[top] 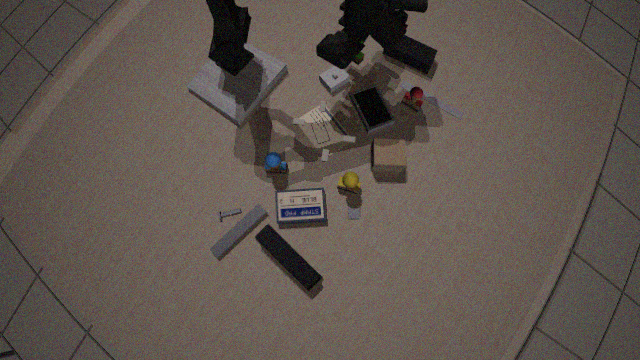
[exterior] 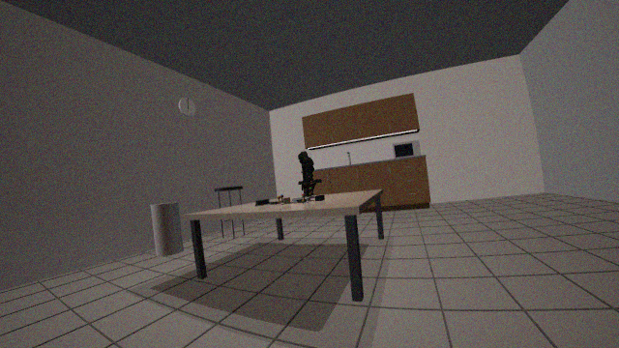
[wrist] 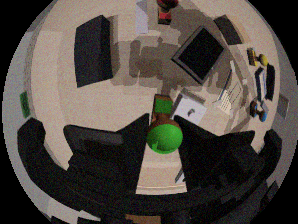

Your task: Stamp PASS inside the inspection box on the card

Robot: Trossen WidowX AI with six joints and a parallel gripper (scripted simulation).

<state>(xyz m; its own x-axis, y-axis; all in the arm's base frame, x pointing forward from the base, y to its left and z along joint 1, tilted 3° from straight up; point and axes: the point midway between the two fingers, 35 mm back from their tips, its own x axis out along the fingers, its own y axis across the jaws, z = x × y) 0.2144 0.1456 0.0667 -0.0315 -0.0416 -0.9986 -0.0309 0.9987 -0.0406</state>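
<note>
Right now my gripper tip is 9 cm short of the black ink pad, 6 cm to the left of it and 6 cm above it. From my gripper tip the other things lie so: grey block 1 cm behind, 5 cm to the right, 5 cm below; then green-knobbed stamp right at my gripper tip; then black block 8 cm ahead, 11 cm to the left, 5 cm below.
</note>
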